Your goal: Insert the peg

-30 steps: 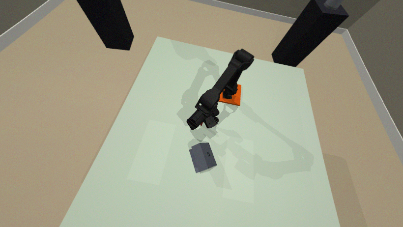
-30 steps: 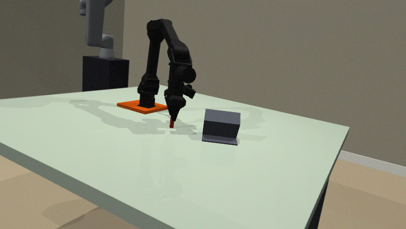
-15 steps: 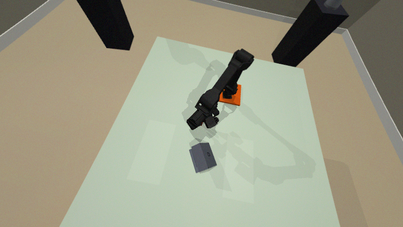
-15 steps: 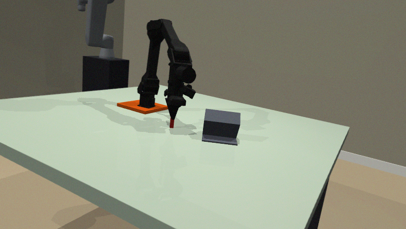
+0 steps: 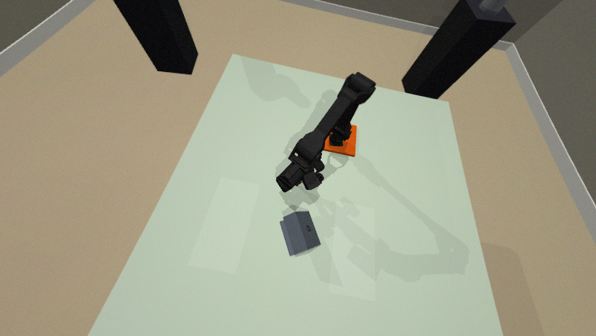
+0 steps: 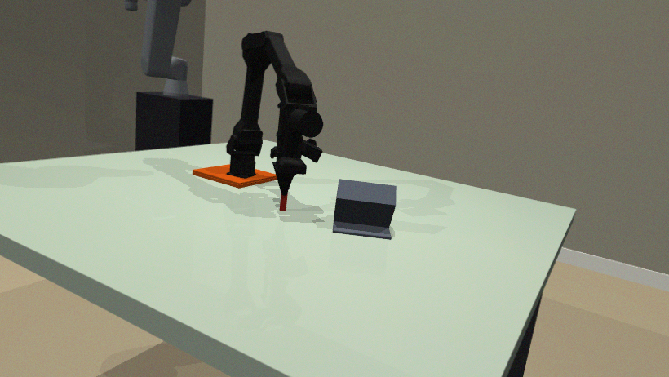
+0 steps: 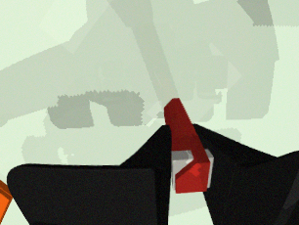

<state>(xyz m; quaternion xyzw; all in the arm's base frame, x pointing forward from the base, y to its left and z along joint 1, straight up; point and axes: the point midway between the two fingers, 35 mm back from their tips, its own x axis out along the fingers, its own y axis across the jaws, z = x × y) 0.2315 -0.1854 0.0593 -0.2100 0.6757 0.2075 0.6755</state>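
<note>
Right now my gripper tip is 200 mm short of the grey sloped panel, 20 mm to the right of it and 10 mm below it. Also, from my gripper tip: red peg (20 mm above).
</note>
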